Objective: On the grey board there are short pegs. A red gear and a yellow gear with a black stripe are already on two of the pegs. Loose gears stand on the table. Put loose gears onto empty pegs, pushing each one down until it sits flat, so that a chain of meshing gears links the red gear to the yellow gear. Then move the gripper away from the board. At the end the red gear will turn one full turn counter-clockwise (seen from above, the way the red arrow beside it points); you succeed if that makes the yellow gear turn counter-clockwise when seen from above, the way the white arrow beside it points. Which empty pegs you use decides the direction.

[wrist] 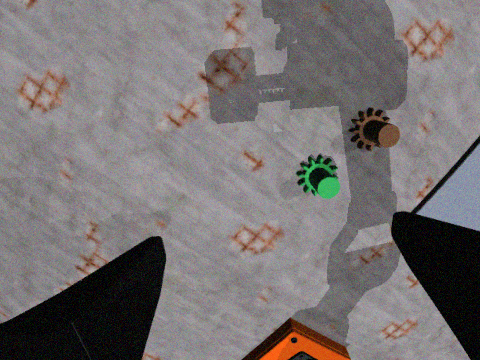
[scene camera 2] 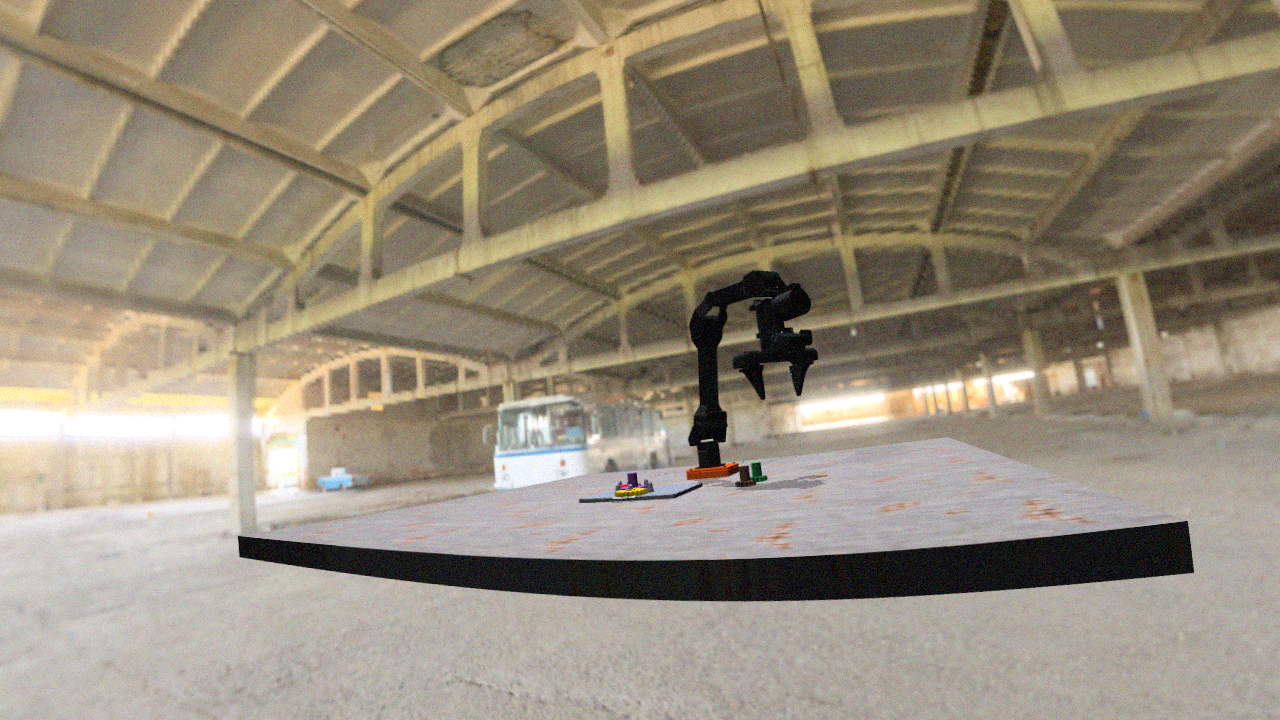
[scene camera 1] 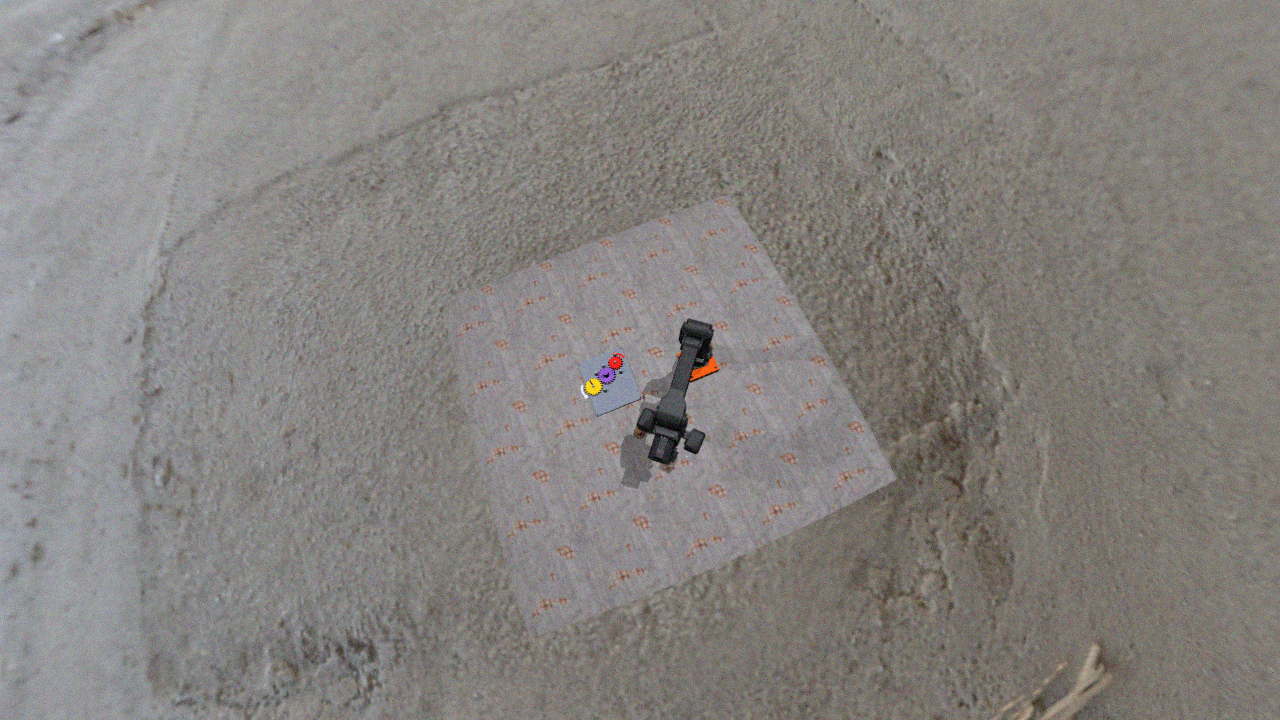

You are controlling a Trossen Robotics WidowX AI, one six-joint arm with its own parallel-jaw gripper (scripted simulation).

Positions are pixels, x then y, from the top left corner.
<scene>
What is my gripper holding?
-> Nothing.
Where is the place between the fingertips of my gripper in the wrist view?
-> At 280,236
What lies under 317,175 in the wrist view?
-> A green gear.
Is my gripper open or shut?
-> Open.
</scene>
